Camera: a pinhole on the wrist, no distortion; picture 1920 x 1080 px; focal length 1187.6 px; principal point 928.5 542.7 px. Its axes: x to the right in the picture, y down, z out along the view. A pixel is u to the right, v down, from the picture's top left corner.
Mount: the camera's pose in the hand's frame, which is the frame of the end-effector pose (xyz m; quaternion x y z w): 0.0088 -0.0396 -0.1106 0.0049 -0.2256 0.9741 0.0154
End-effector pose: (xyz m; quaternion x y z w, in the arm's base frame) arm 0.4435 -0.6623 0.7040 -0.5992 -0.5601 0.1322 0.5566
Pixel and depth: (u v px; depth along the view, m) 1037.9 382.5 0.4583
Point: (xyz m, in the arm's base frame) 0.0795 -0.5619 0.7267
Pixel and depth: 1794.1 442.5 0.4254
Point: 0.0166 -0.8010 0.6155
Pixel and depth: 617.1 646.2 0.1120
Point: 0.4164 -0.6631 0.8071
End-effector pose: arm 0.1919 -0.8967 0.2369 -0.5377 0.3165 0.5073 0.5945
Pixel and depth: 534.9 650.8 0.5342
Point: 0.4912 -0.4867 0.2450
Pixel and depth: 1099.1 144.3 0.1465
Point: 0.2377 -0.8527 0.2747
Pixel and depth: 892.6 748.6 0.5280
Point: 0.4782 -0.5474 0.3999
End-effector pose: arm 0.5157 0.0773 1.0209 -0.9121 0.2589 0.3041 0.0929
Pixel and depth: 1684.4 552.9 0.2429
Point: 0.4376 0.2955 1.0230
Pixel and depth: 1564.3 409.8 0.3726
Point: 0.3479 0.3720 0.9403
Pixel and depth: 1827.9 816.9 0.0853
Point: 0.5477 0.1660 1.0890
